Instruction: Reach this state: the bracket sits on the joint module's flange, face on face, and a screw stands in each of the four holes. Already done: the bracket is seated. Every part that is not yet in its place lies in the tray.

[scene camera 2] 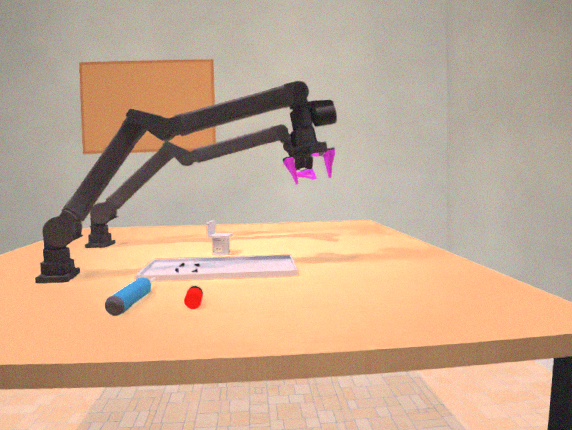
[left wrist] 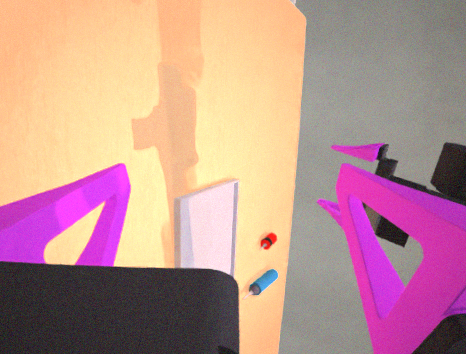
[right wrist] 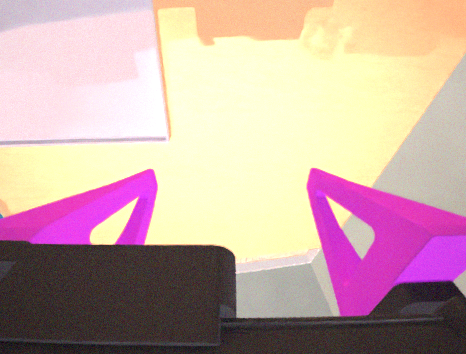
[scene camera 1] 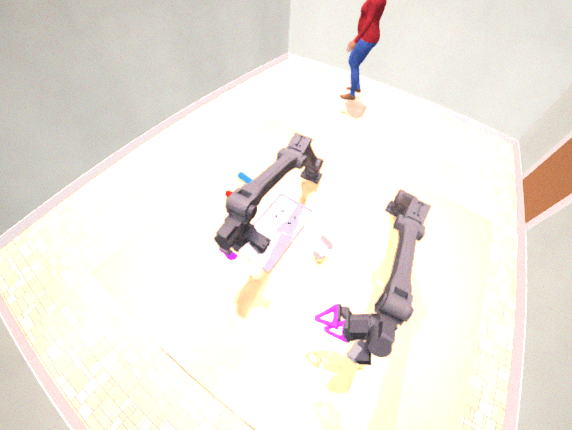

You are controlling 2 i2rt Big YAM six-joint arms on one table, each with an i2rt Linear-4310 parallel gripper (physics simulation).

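Pixels of known places: left gripper, between the fingertips: [scene camera 2: 316, 167] [left wrist: 233, 175] [scene camera 1: 319, 323]; right gripper, between the fingertips: [scene camera 2: 313, 180] [left wrist: 324, 174] [right wrist: 232, 177] [scene camera 1: 237, 249]; left arm's base, origin of its link: [scene camera 2: 100, 245] [scene camera 1: 396, 210]; right arm's base, origin of its link: [scene camera 2: 58, 277] [scene camera 1: 311, 176].
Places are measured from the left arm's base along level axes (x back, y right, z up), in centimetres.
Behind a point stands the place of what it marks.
Note:
The joint module [scene camera 1: 323, 247] {z 6.7, x -49.8, y 22.0 cm} with the bracket on top stands on the table beside the white tray [scene camera 1: 280, 230] {z 0.4, x -51.8, y 45.6 cm}; it also shows in scene camera 2 [scene camera 2: 219, 241] {z 4.6, x -50.1, y 25.7 cm}. Several small black screws [scene camera 2: 187, 267] {z 0.4, x -43.0, y 45.8 cm} lie in the tray [scene camera 2: 218, 266] {z 0.4, x -51.9, y 45.4 cm} near one end. My left gripper [scene camera 1: 331, 322] is open and empty, high above the table and away from the tray; its view [left wrist: 231, 172] looks down on the tray [left wrist: 207, 225] {z 0.4, x -65.2, y 46.9 cm}. My right gripper [scene camera 1: 229, 254] {z 24.3, x -79.8, y 45.5 cm} is open and empty, high over the table just past the tray's other end; its view [right wrist: 231, 173] shows a tray corner [right wrist: 109, 77] {z 0.4, x -66.6, y 48.1 cm}.
A blue-handled screwdriver [scene camera 2: 128, 295] {z 3.3, x -38.5, y 84.5 cm} and a short red-handled one [scene camera 2: 194, 297] {z 2.4, x -51.7, y 83.9 cm} lie on the table beside the tray, near the table edge. A person in red and blue [scene camera 1: 363, 47] stands on the floor far behind the table.

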